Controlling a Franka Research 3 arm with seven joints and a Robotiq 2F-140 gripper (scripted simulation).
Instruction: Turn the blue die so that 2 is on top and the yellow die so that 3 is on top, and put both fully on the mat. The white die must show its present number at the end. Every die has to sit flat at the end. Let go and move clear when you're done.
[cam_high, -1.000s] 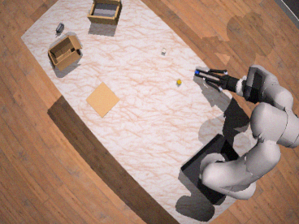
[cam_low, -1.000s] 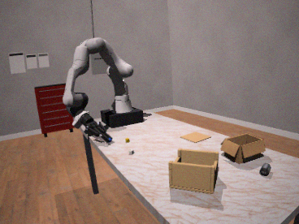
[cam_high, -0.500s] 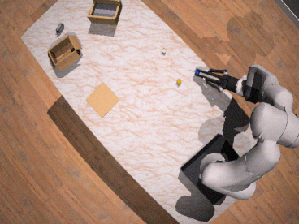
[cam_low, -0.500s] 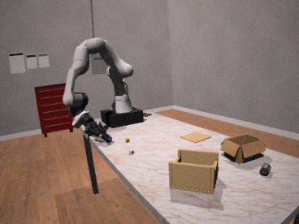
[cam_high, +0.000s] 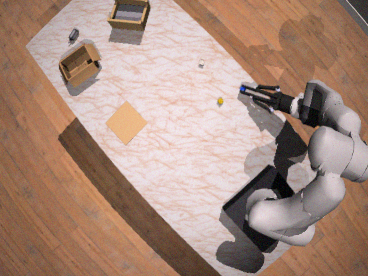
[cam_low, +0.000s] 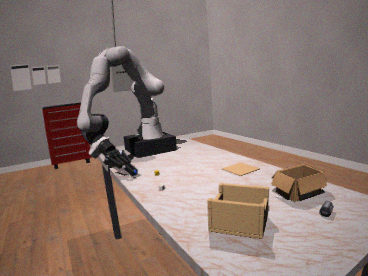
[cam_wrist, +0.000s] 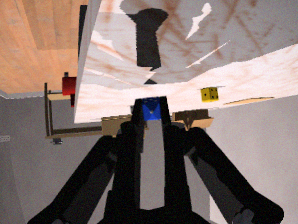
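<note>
My gripper is now 20 mm short of the blue die, 10 mm to the right of it and 10 mm above it. From my hand the other things lie so: yellow die 120 mm to the left, 50 mm ahead, 30 mm below; white die 230 mm ahead, 60 mm to the left, 30 mm below; tan mat 490 mm to the left, 260 mm ahead, 40 mm below.
</note>
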